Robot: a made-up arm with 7 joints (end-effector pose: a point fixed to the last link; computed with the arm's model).
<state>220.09 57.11 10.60 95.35 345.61 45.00 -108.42</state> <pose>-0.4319 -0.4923 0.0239 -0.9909 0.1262 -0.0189 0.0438</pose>
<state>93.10 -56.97 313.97 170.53 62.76 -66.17 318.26</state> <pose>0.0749 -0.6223 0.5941 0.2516 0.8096 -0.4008 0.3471</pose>
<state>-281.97 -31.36 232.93 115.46 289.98 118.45 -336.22</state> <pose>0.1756 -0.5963 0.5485 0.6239 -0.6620 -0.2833 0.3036</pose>
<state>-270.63 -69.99 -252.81 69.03 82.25 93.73 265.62</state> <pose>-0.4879 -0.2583 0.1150 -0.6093 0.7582 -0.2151 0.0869</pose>
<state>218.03 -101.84 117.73 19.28 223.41 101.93 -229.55</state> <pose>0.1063 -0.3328 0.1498 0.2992 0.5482 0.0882 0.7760</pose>
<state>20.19 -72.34 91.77 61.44 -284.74 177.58 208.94</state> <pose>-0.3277 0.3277 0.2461 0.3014 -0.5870 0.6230 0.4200</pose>
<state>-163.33 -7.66 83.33 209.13 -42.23 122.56 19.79</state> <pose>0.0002 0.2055 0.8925 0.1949 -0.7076 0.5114 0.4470</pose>
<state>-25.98 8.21 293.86 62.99 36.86 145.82 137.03</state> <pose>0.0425 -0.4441 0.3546 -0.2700 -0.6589 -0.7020 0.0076</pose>
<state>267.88 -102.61 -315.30 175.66 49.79 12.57 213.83</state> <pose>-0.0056 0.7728 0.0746 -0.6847 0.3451 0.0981 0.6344</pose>
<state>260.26 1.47 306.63 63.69 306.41 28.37 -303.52</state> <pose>-0.4885 -0.2625 0.3975 0.0908 -0.9023 -0.0734 0.4149</pose>
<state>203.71 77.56 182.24 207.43 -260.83 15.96 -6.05</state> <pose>-0.6491 -0.3261 0.1469 0.6069 -0.5313 -0.3835 0.4499</pose>
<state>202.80 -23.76 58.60 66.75 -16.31 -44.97 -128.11</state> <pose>0.0625 -0.4708 0.5970 0.3655 0.3831 -0.4592 0.7133</pose>
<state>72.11 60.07 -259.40 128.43 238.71 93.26 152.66</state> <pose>-0.1518 0.6635 0.5972 -0.8521 0.2722 -0.1151 0.4320</pose>
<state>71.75 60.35 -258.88 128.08 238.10 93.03 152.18</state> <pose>-0.1500 0.6637 0.5972 -0.8518 0.2682 -0.1160 0.4347</pose>
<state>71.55 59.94 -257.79 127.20 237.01 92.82 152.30</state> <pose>-0.1556 0.6564 0.6070 -0.8471 0.2635 -0.1120 0.4477</pose>
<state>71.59 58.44 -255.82 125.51 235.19 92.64 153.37</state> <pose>-0.1722 0.6359 0.6315 -0.8345 0.2578 -0.1000 0.4767</pose>
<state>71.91 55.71 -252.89 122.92 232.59 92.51 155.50</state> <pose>-0.2007 0.5977 0.6708 -0.8114 0.2503 -0.0775 0.5224</pose>
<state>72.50 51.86 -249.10 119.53 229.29 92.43 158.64</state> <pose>-0.2383 0.5382 0.7198 -0.7759 0.2405 -0.0424 0.5817</pose>
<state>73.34 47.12 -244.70 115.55 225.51 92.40 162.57</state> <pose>-0.2803 0.4561 0.7702 -0.7274 0.2268 0.0058 0.6477</pose>
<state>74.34 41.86 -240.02 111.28 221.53 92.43 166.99</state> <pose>-0.3203 0.3557 0.8125 -0.6677 0.2089 0.0654 0.7115</pose>
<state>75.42 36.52 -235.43 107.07 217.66 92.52 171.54</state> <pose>-0.3526 0.2461 0.8397 -0.6018 0.1871 0.1317 0.7651</pose>
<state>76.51 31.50 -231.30 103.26 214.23 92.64 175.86</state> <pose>-0.3745 0.1397 0.8502 -0.5367 0.1630 0.1982 0.8038</pose>
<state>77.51 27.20 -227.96 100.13 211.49 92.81 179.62</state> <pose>-0.3865 0.0486 0.8476 -0.4799 0.1399 0.2571 0.8271</pose>
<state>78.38 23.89 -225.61 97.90 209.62 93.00 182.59</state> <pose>-0.3917 -0.0195 0.8390 -0.4372 0.1211 0.3029 0.8381</pose>
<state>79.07 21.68 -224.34 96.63 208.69 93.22 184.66</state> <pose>-0.3936 -0.0618 0.8305 -0.4116 0.1095 0.3326 0.8414</pose>
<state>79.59 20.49 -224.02 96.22 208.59 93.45 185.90</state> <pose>-0.3949 -0.0812 0.8258 -0.4018 0.1052 0.3475 0.8407</pose>
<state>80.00 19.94 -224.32 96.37 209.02 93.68 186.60</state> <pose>-0.3963 -0.0862 0.8243 -0.4021 0.1061 0.3526 0.8383</pose>
